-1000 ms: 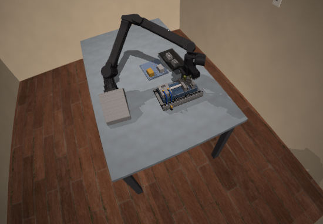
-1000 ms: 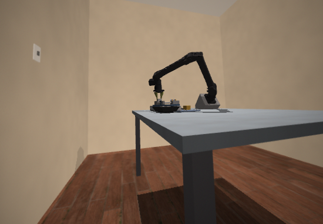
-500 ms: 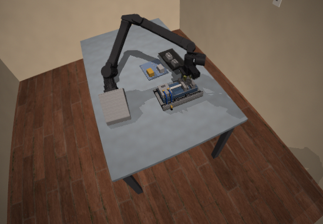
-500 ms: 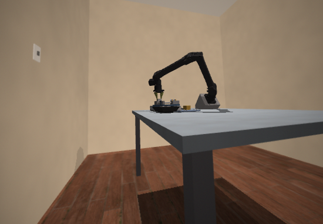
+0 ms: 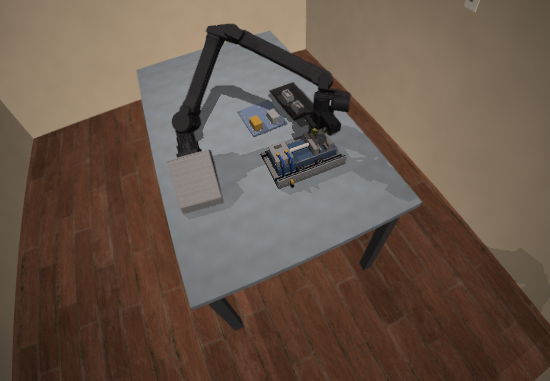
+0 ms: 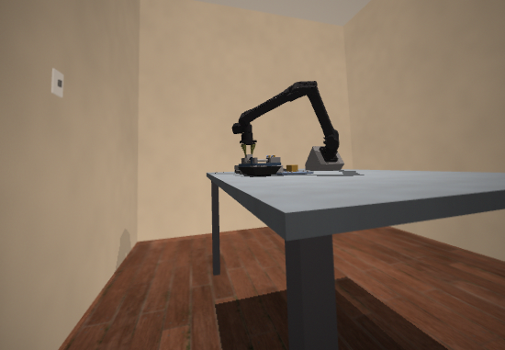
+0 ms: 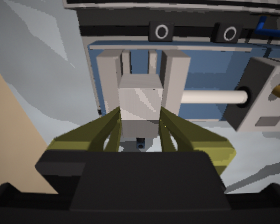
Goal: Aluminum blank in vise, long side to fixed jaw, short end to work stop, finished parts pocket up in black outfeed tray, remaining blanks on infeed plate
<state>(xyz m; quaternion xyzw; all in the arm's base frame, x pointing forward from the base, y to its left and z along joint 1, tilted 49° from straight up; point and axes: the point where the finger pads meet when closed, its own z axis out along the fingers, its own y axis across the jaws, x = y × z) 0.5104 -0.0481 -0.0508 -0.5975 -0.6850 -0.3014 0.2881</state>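
The blue vise base is 8 cm below my hand, 7 cm behind it and 1 cm to the right of it. The rest, counted from my hand: yellow brass blank 24 cm to the left, 21 cm behind, 9 cm below.
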